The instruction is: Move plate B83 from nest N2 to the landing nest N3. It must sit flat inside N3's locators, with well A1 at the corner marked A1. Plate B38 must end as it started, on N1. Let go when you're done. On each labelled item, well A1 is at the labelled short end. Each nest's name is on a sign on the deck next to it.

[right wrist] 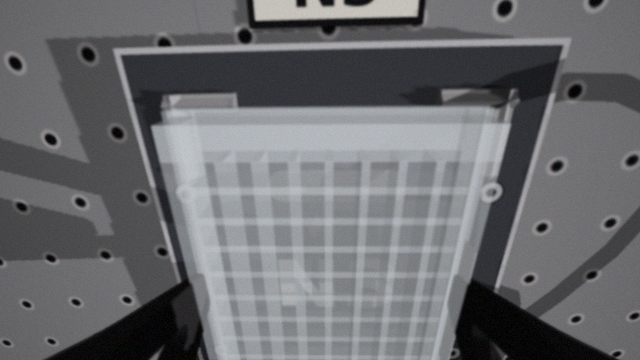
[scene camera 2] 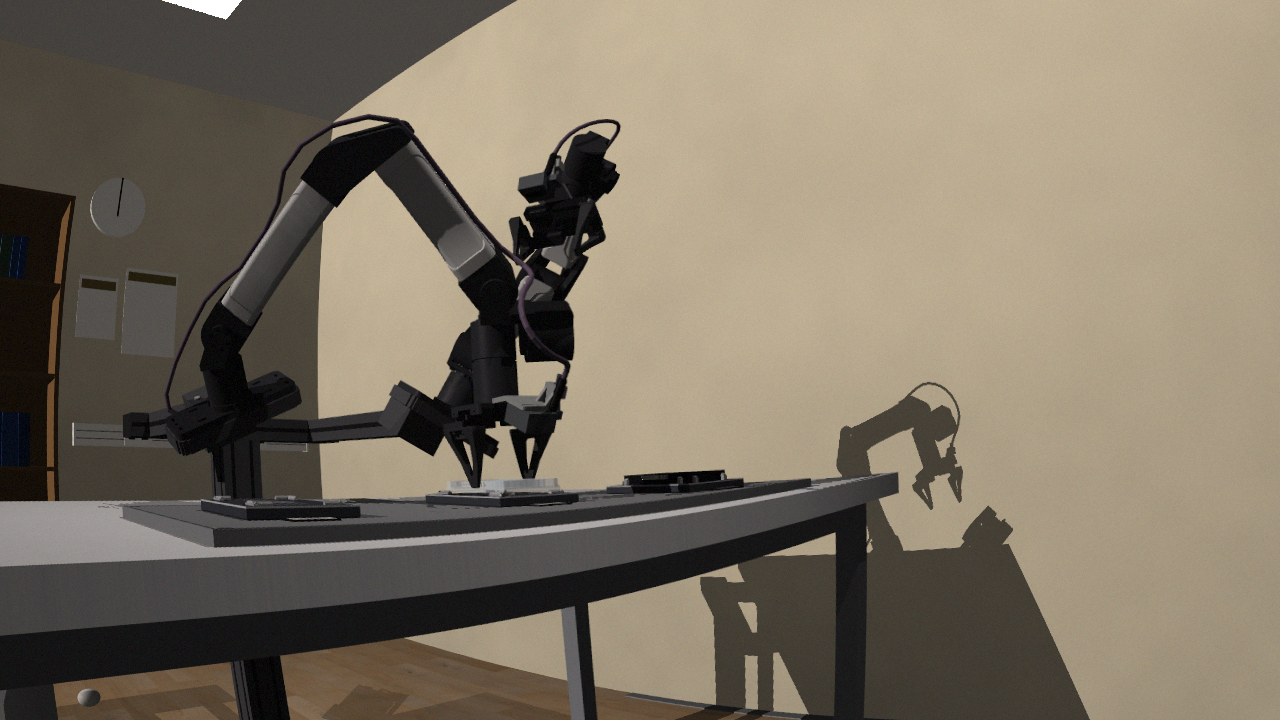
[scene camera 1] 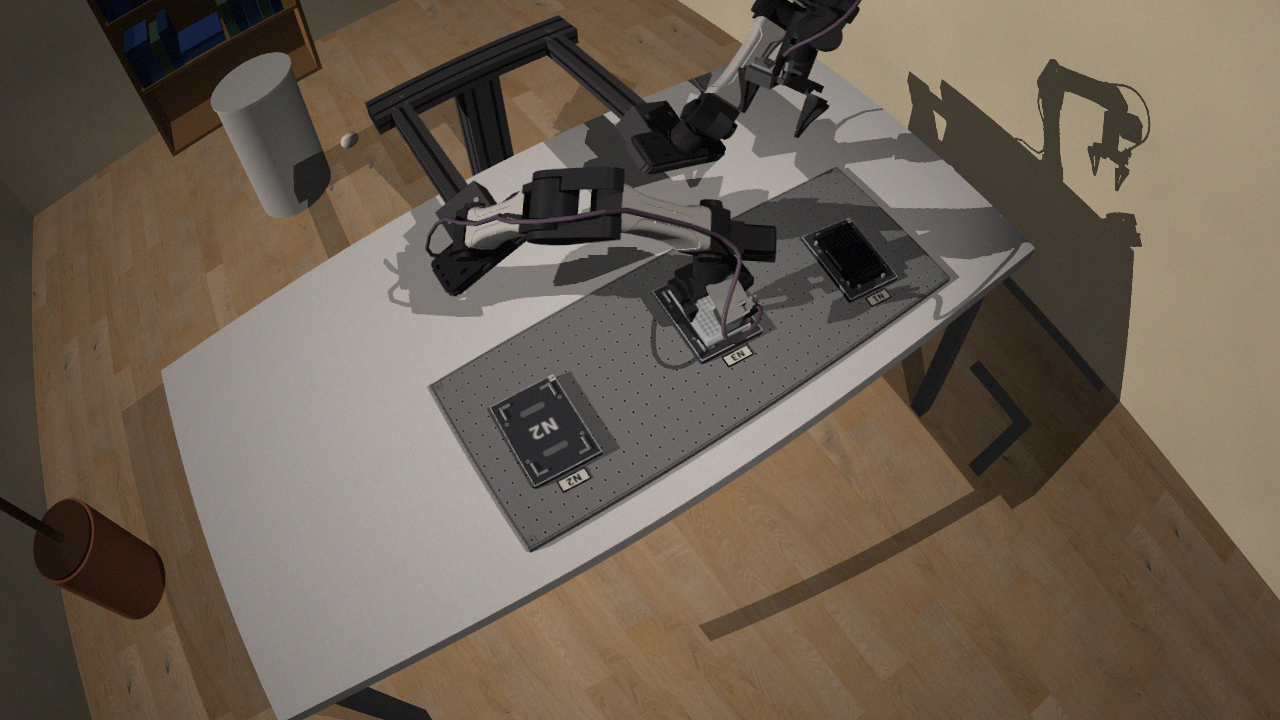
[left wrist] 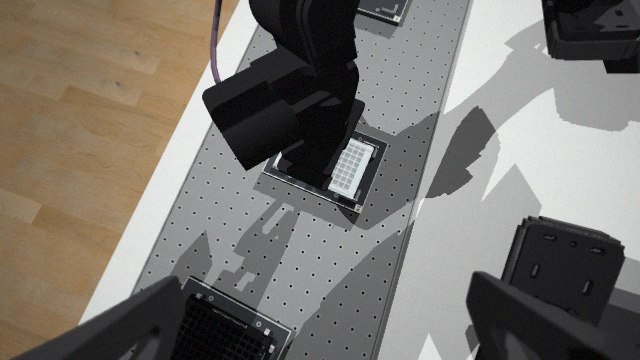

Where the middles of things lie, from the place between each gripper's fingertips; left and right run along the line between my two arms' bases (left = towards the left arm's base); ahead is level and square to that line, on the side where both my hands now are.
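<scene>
My right gripper: 2 cm above the nest N3 [scene camera 2: 467,501], 1 cm past it. From my right hand: clear plate B83 [scene camera 2: 535,484], 1 cm below; black plate B38 [scene camera 1: 853,271], 1 cm below, 30 cm to the left, 5 cm ahead; nest N1 [scene camera 1: 889,275], 2 cm below, 30 cm to the left, 5 cm ahead.
From my left hand [scene camera 2: 545,257]: clear plate B83, 330 mm below, 50 mm ahead, 150 mm to the right; black plate B38, 330 mm below, 100 mm ahead, 140 mm to the left; nest N3, 340 mm below, 50 mm ahead, 150 mm to the right; nest N1, 340 mm below, 100 mm ahead, 140 mm to the left.
</scene>
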